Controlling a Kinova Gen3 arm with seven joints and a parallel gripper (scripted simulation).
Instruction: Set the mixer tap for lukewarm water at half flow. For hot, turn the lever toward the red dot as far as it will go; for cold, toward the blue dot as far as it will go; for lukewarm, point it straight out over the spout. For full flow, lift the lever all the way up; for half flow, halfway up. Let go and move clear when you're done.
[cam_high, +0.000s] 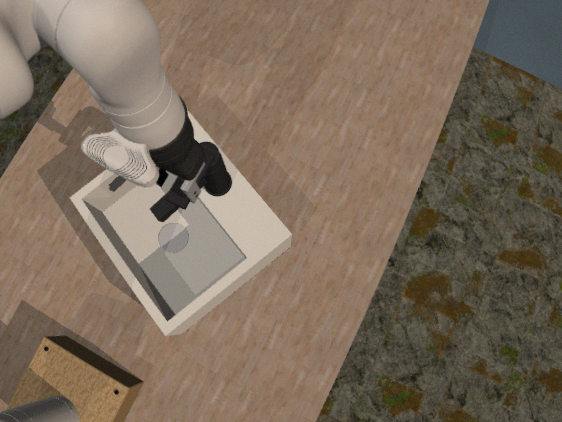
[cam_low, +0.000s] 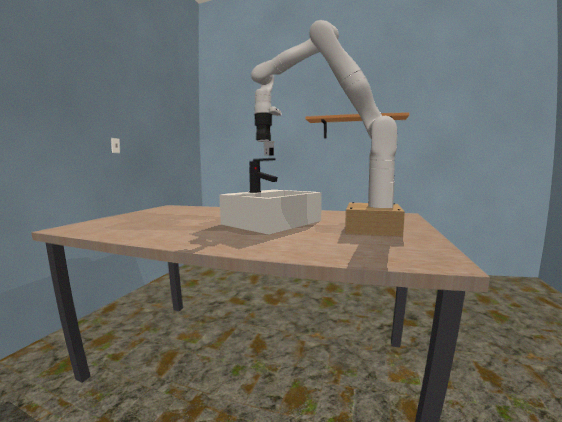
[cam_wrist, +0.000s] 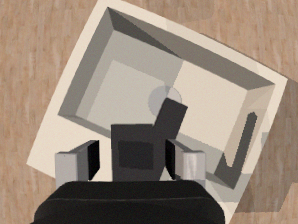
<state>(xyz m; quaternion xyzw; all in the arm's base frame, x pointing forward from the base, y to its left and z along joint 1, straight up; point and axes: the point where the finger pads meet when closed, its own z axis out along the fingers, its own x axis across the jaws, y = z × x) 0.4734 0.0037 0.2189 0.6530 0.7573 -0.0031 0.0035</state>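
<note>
The lever is 20 mm ahead of my hand and 40 mm below it. Round my hand: white sink basin 40 mm behind, 40 mm to the left, 270 mm below; black mixer tap 50 mm ahead, 10 mm to the left, 80 mm below.
</note>
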